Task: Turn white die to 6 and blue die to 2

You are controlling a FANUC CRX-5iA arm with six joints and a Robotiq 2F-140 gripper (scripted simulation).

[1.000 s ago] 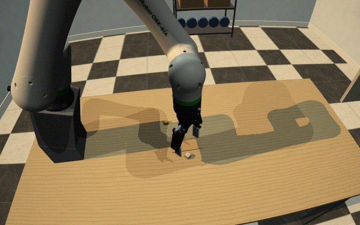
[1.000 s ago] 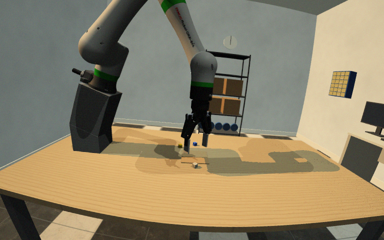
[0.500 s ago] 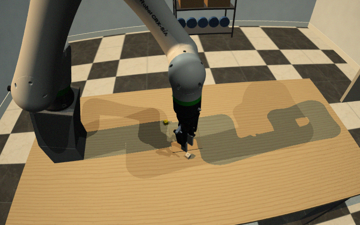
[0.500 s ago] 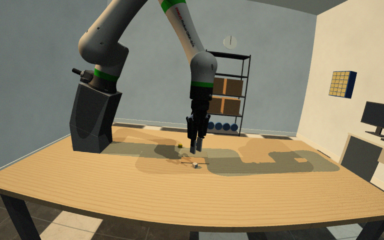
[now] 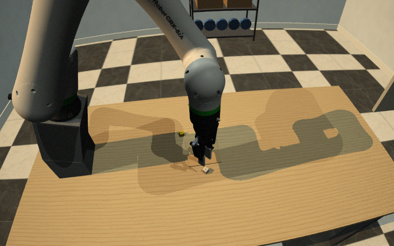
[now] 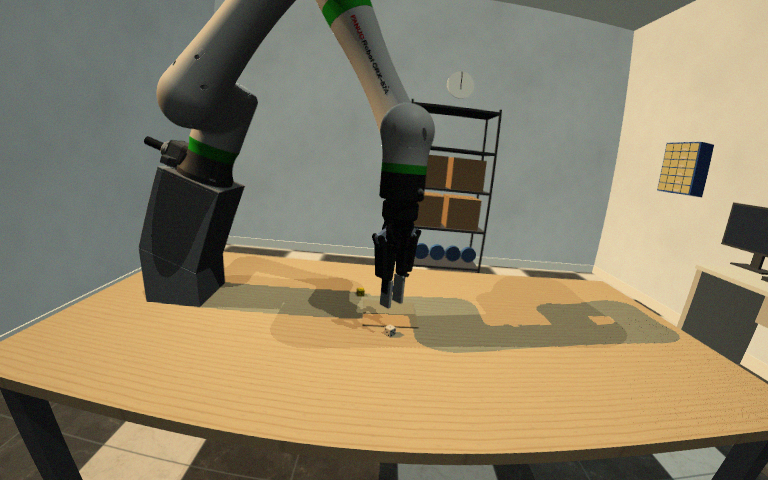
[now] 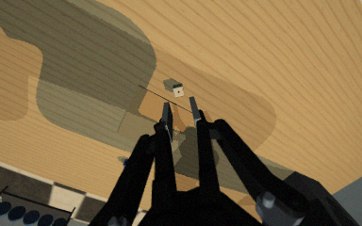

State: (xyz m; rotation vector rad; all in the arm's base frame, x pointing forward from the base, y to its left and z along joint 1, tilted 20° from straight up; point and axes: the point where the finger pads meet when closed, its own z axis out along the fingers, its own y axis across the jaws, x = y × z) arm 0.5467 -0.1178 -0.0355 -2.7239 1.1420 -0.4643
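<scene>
Now: hand 10 cm above the white die. Also, from my hand: blue die: 26 cm to the left, 10 cm below, 1 cm ahead; tan mat: 11 cm below, 10 cm to the left; yellow die: 21 cm to the left, 10 cm below, 8 cm behind.
</scene>
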